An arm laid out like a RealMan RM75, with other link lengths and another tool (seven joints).
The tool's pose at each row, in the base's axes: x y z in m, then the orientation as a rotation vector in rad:
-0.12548 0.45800 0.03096 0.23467 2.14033 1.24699
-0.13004 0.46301 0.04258 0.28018 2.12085 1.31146
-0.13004 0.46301 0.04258 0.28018 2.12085 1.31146
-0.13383 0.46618 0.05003 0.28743 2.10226 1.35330
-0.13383 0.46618 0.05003 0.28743 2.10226 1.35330
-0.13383 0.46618 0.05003 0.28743 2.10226 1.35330
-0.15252 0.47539 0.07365 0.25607 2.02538 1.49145
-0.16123 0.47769 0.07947 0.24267 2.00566 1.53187
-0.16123 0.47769 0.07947 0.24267 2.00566 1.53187
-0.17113 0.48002 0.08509 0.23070 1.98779 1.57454
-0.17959 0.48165 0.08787 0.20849 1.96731 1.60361
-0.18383 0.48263 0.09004 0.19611 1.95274 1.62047
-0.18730 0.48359 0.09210 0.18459 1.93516 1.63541
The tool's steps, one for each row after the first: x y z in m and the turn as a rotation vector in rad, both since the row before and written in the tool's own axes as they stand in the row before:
0.00071 0.01305 -0.00317 -0.03423 -0.00301 0.05309
0.00000 0.00000 0.00000 0.00000 0.00000 0.00000
0.00156 0.00850 -0.00231 -0.03007 0.00104 0.01869
0.00000 0.00000 0.00000 0.00000 0.00000 0.00000
0.00000 0.00000 0.00000 0.00000 0.00000 0.00000
0.01029 0.02761 -0.01112 -0.11881 0.01307 0.02434
0.00603 0.00781 -0.00420 -0.03408 0.00853 0.00616
0.00000 0.00000 0.00000 0.00000 0.00000 0.00000
0.00715 0.00798 -0.00448 -0.03380 0.01081 0.00913
0.00672 0.00490 -0.00357 -0.03025 0.00744 -0.00456
0.00318 0.00329 -0.00163 -0.01877 0.00246 -0.00305
0.00258 0.00303 -0.00117 -0.01911 -0.00062 -0.00443

